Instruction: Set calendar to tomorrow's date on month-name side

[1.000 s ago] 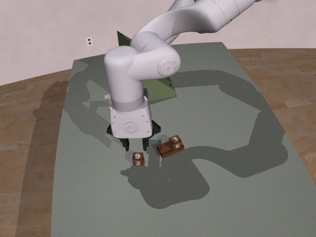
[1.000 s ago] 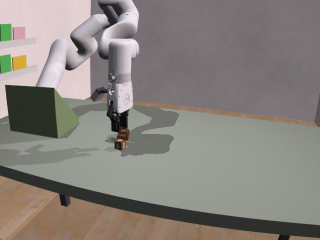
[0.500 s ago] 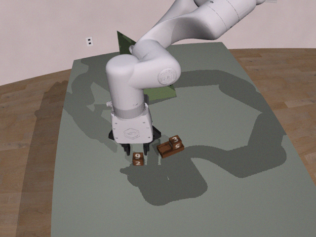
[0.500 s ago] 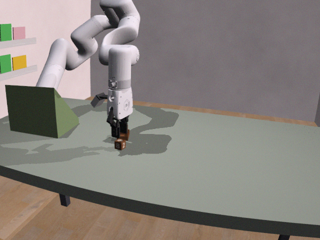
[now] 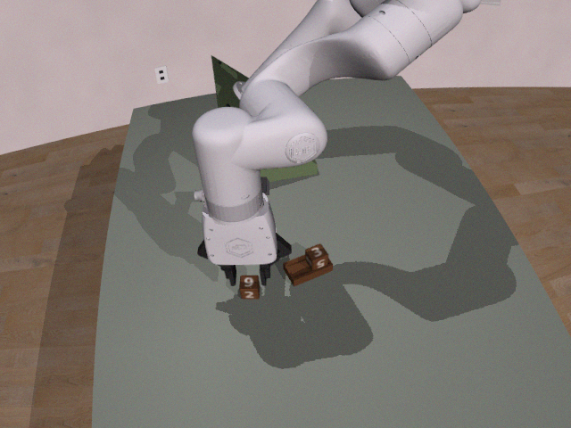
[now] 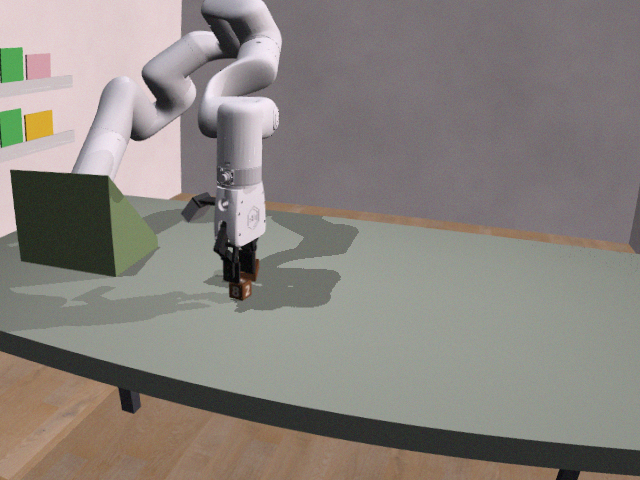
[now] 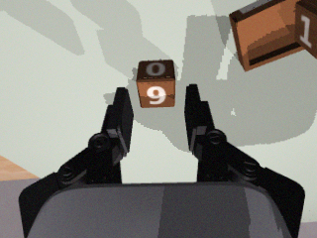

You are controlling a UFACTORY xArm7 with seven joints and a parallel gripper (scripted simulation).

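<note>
Right now the brown cube is 4 cm below my hand. From my hand the other things lie so: tray 3 cm behind, 10 cm to the left, 5 cm below.
</note>
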